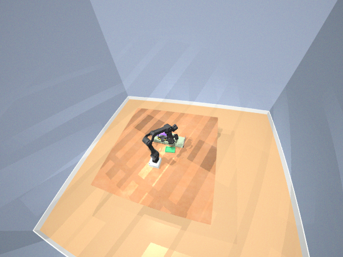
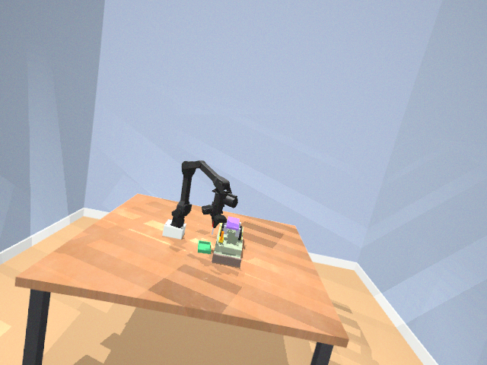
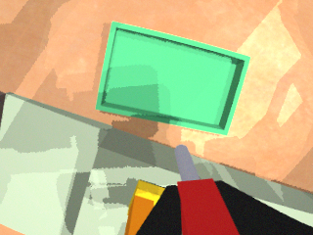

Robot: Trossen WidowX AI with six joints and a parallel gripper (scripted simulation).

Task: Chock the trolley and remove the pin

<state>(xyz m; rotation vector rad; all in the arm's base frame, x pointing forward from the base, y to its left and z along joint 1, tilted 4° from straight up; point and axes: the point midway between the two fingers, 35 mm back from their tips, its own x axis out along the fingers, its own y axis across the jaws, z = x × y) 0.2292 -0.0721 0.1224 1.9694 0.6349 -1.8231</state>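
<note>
Now: gripper tip 30 mm past the green tray, 10 mm to the left of it and 140 mm above it. From my gripper tip the other things lie so: trolley (80 mm ahead, 120 mm to the left, 30 mm below); then yellow chock (50 mm ahead, 30 mm to the left, 50 mm below); then red-headed stop pin (right at my gripper tip).
</note>
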